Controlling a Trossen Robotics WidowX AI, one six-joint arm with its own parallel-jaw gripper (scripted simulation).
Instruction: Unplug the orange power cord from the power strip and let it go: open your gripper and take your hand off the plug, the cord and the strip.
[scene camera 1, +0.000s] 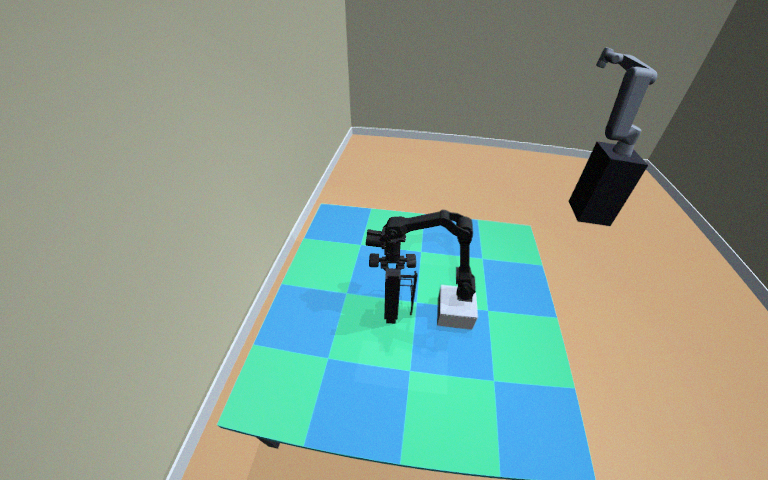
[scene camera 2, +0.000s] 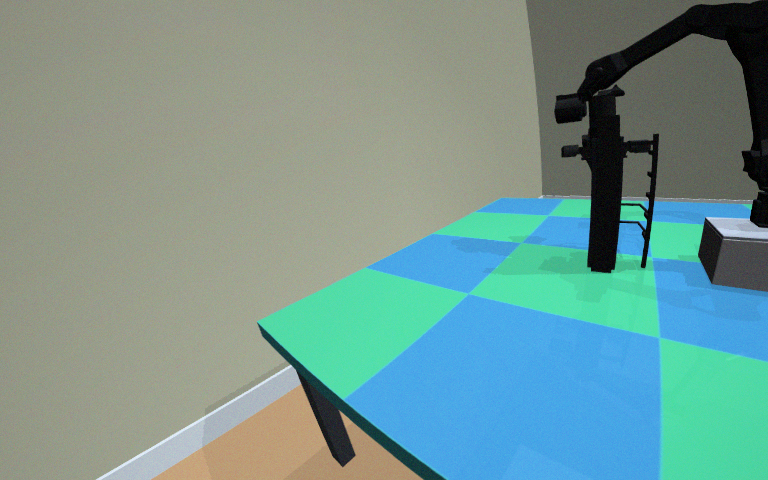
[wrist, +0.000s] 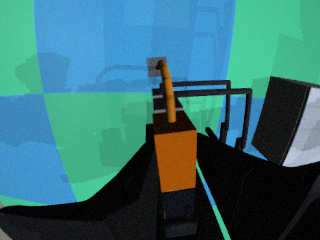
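Note:
Scene camera 2 shows the gripper (scene camera 2: 602, 185), and the wrist view has the gripper (wrist: 174, 142) in frame too.

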